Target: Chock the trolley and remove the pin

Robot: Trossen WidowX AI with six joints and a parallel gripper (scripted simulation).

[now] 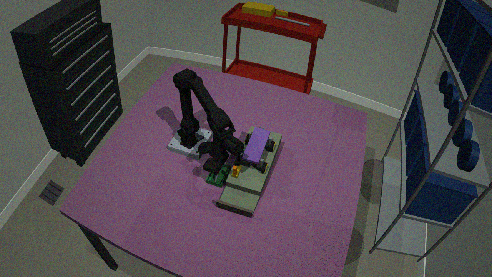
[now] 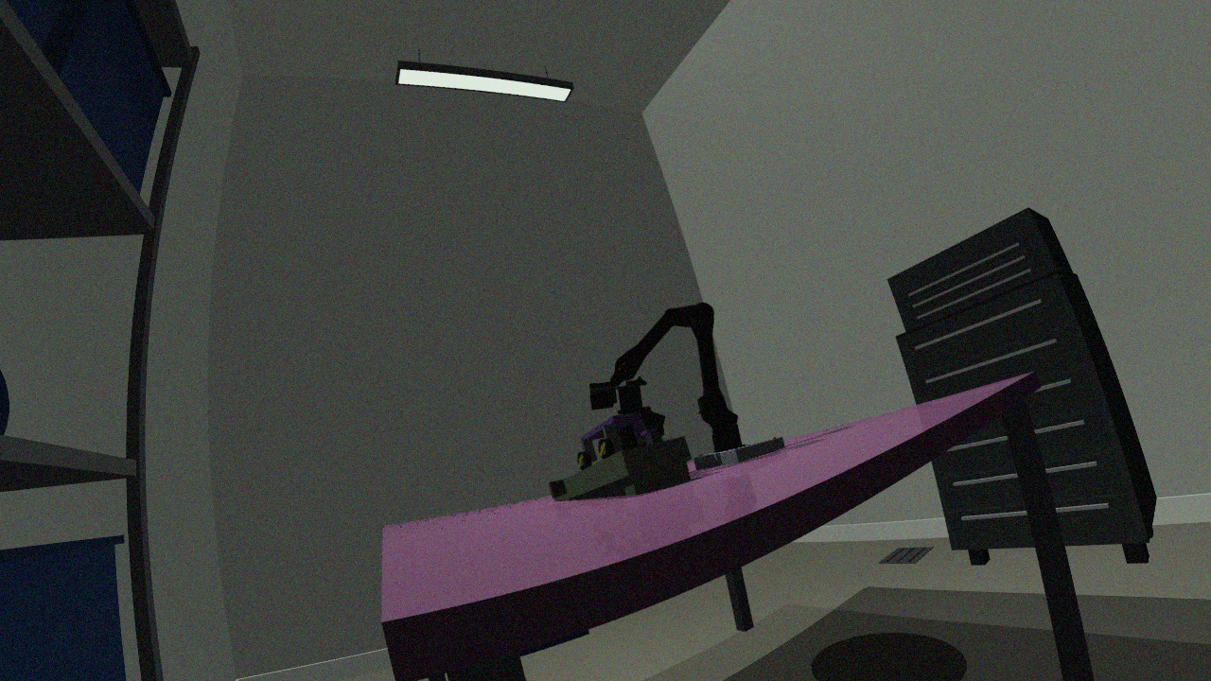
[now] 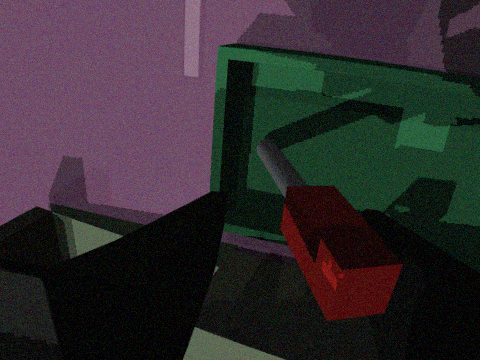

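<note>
Right now my gripper tip is 1 cm above the red-headed stop pin. Round my gripper tip: olive ramp 10 cm ahead, 15 cm to the left; green tray 1 cm behind, 2 cm to the left, 6 cm below; yellow chock 7 cm ahead, 4 cm to the left, 3 cm above.
</note>
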